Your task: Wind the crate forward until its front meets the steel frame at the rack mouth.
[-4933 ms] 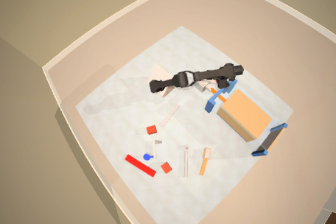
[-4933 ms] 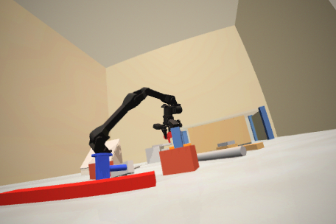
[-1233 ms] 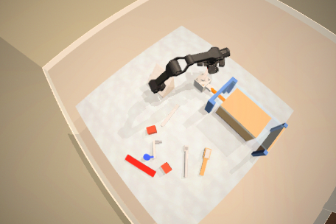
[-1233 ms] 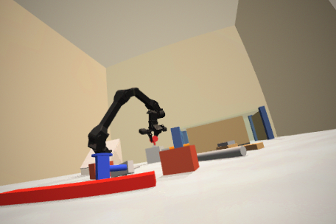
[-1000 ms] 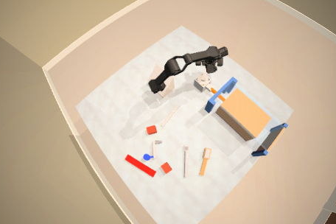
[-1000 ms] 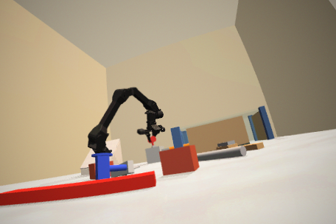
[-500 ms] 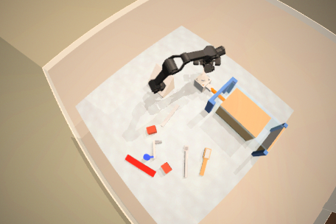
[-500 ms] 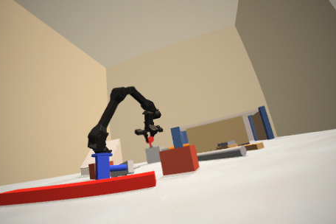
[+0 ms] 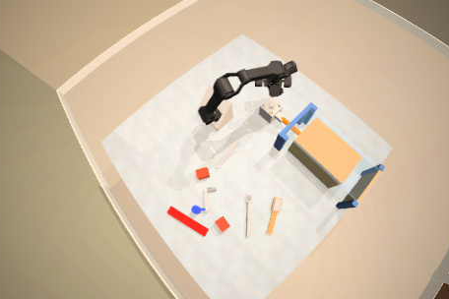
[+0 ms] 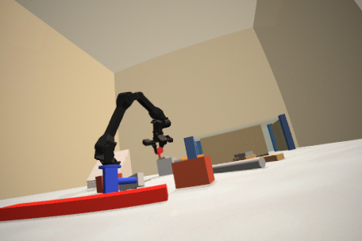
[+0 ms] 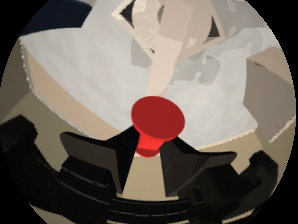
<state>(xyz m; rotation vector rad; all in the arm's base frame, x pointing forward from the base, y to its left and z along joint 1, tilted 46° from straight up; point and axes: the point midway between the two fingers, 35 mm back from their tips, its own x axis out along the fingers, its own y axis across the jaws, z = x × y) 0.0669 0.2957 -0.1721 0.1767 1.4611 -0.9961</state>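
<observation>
Right now my gripper tip is 40 mm short of the winch handle, 30 mm to the left of it and 30 mm above it. The rest, counted from my gripper tip: grey winch: 70 mm ahead, 80 mm to the right, 100 mm below; then red knob: 10 mm ahead, 10 mm to the right; then blue frame post: 250 mm ahead, 60 mm to the right, 30 mm below.
</observation>
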